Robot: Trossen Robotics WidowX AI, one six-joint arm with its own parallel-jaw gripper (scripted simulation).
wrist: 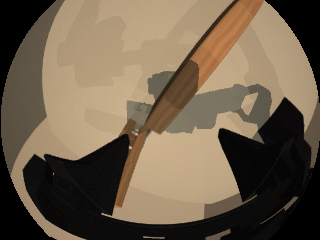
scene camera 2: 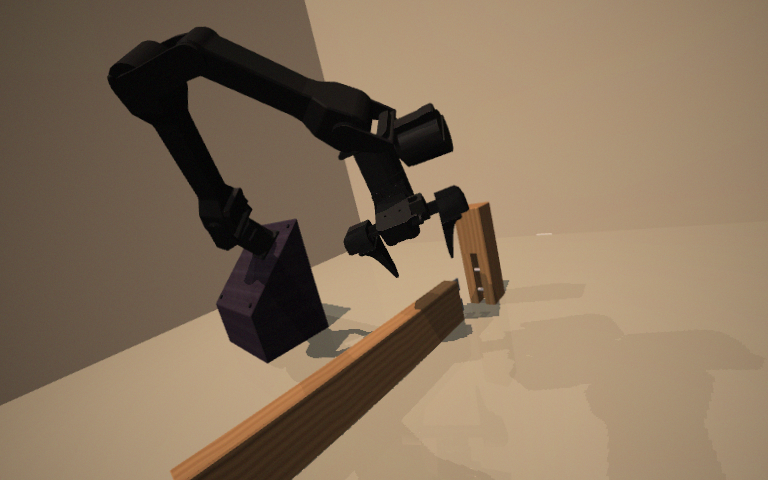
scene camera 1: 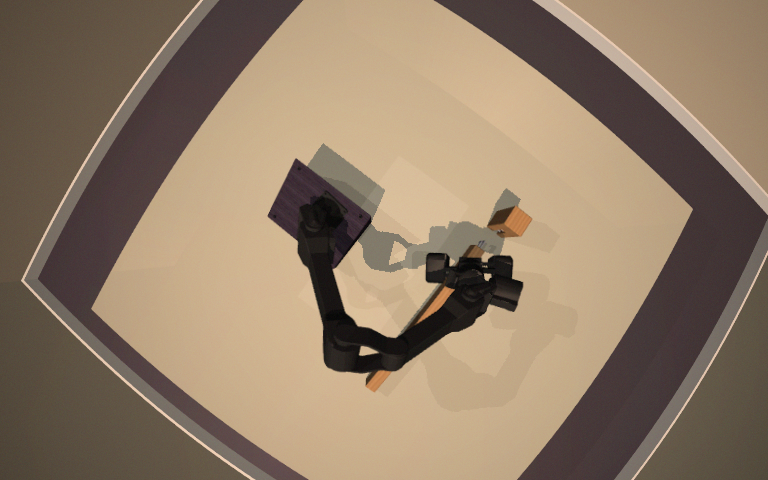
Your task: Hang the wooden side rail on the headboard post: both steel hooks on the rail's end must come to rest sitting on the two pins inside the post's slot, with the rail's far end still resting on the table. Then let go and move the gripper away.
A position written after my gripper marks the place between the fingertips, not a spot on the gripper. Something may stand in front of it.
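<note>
I see a headboard post [scene camera 1: 510,222], and the wrist view shows the headboard post [wrist: 137,138] as well. There is also a wooden side rail [scene camera 2: 294,429], and I find the wooden side rail [scene camera 1: 436,301] in scene camera 1 too. My gripper [scene camera 2: 424,266] is open and holds nothing. Scene camera 1 shows my gripper [scene camera 1: 468,260], and in the wrist view I see my gripper [wrist: 175,136] again.
</note>
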